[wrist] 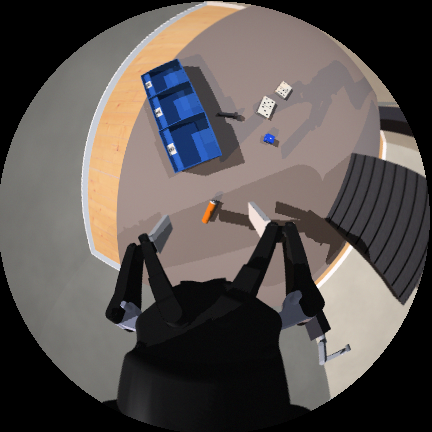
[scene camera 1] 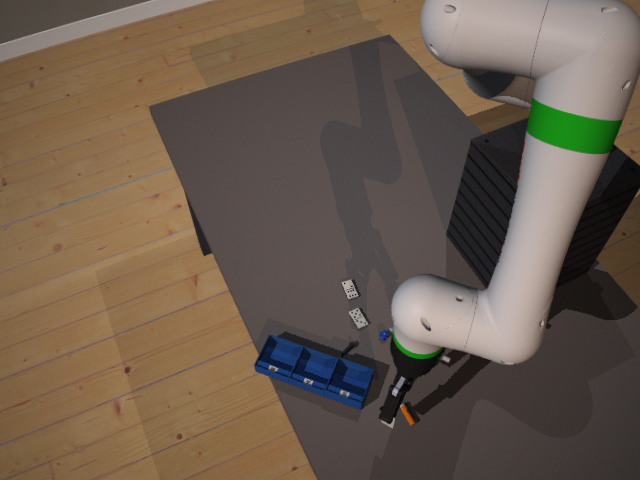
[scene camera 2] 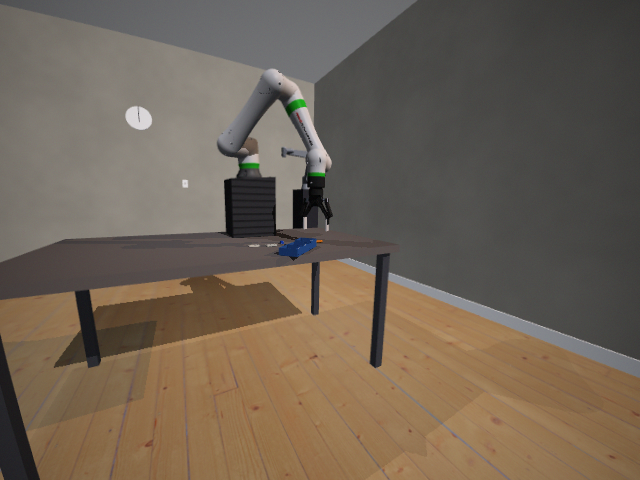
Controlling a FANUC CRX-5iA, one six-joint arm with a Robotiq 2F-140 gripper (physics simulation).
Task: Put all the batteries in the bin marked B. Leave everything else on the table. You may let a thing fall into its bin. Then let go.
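Places are measured from the arm's base along level axes (x ahead, y left, z up), in metres.
Where they show: gripper, between the fingertips: (wrist: 208,215) (scene camera 1: 403,397) (scene camera 2: 315,229); arm's base, origin of its link: (scene camera 2: 250,178).
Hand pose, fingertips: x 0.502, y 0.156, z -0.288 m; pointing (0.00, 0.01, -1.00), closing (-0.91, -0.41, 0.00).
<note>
Each offset is from my fingertips to the top centre of the thing.
An orange battery @[0.059 m down, 0.005 m back, 0.019 m left] (scene camera 1: 408,414) (scene camera 2: 319,241) (wrist: 209,212) lies on its side on the table, apart from the bins. The bin marked B (scene camera 1: 349,381) (wrist: 189,144) is the end compartment of a blue three-part tray, the one nearest the battery; no battery shows in it. My gripper (scene camera 2: 315,227) (wrist: 208,215) is open and empty, above the table. In the wrist view the battery shows between its two spread fingertips, below them. In scene camera 1 the gripper is beside the battery and hides part of the table.
The other two compartments (scene camera 1: 315,365) (scene camera 1: 281,353) continue the tray. Two white dominoes @[0.066 m down, 0.084 m back, 0.311 m right] (scene camera 1: 350,289) @[0.066 m down, 0.055 m back, 0.234 m right] (scene camera 1: 358,318) (wrist: 283,89) (wrist: 266,107), a small blue object @[0.057 m down, 0.077 m back, 0.162 m right] (scene camera 1: 383,335) (wrist: 269,138) and a dark slim object @[0.059 m down, 0.013 m ahead, 0.181 m right] (scene camera 1: 349,348) (wrist: 230,115) lie on the table. The black ribbed pedestal (scene camera 2: 251,207) (wrist: 385,220) stands behind.
</note>
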